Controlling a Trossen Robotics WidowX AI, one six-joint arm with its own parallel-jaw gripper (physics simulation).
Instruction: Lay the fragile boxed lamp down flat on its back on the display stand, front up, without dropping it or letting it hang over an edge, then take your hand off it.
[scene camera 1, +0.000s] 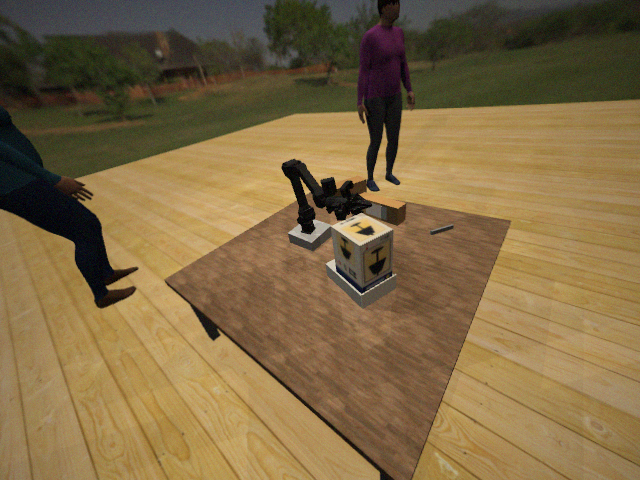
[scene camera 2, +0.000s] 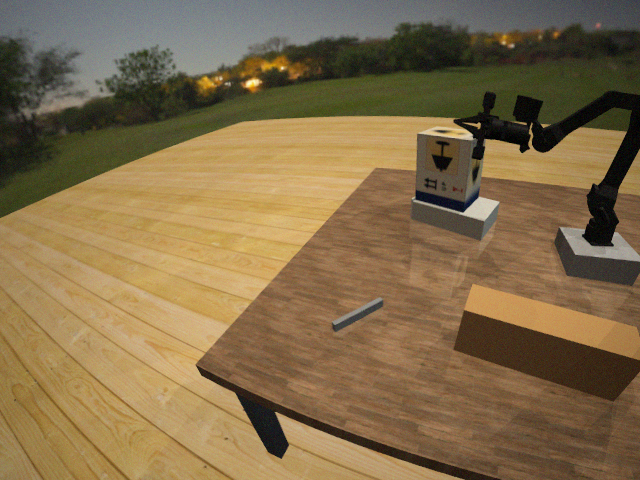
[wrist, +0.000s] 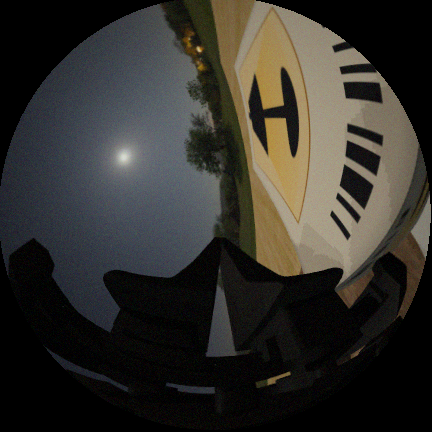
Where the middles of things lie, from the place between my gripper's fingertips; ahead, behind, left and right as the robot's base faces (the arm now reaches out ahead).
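From the stand (scene camera 2: 475, 222), my gripper is now 70 mm to the left of it, 40 mm past it and 310 mm above it.
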